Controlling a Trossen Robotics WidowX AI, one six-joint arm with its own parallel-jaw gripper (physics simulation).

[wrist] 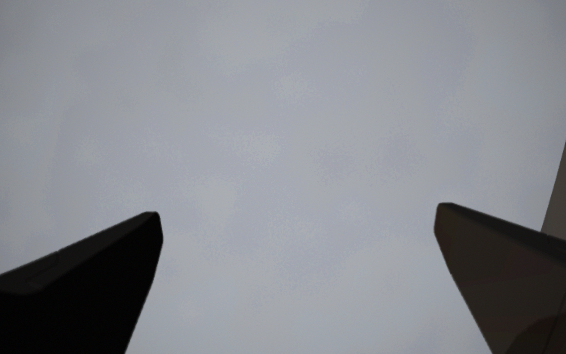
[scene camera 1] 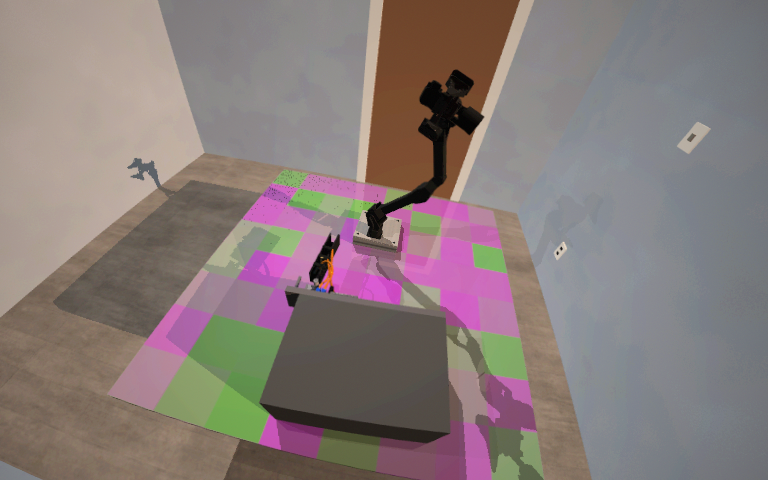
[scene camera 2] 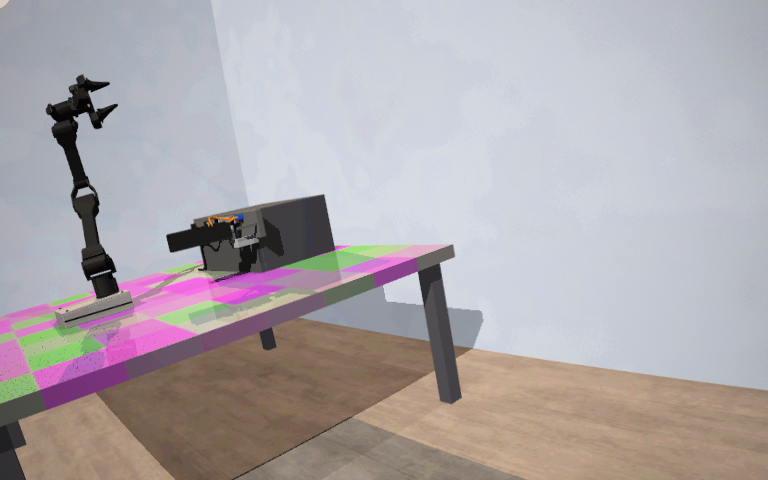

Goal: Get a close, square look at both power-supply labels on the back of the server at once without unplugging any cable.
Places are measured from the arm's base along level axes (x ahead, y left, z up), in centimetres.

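Pixels of known places: gripper, between the fingertips: (wrist: 299, 222) (scene camera 1: 437, 109) (scene camera 2: 113, 93); arm's base, origin of its link: (scene camera 1: 374, 233) (scene camera 2: 107, 295).
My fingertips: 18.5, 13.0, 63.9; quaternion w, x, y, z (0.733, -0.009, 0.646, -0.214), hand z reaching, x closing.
Ahead of a thing's pixels: the offset from my fingertips to its top centre, as dx, dy, dz. "*": to the spot under its first point.
The server (scene camera 1: 362, 362) (scene camera 2: 300, 232) is a large dark grey box on the checkered table. Its cabled side faces the arm's base. Orange cables {* +16.0, -22.6, -53.0} (scene camera 1: 330, 271) (scene camera 2: 218, 219) run along a black bar {+11.8, -26.0, -48.1} (scene camera 1: 321, 261) (scene camera 2: 195, 238) that sticks out from that side, with small blue parts near the box. The power-supply labels cannot be made out in the scene views, and neither the server nor its labels show in the wrist view. My gripper (scene camera 1: 450, 106) (scene camera 2: 113, 94) (wrist: 299, 222) is open and empty, raised high above the arm's base and well above the server.
The arm's pale base plate (scene camera 1: 390, 242) (scene camera 2: 121, 305) stands on the green and magenta table (scene camera 1: 492, 257) (scene camera 2: 345, 296). A brown door (scene camera 1: 436, 33) is behind the arm. The wrist view faces a blue-grey wall (wrist: 295, 125), with a brownish strip (wrist: 557, 205) at its right edge.
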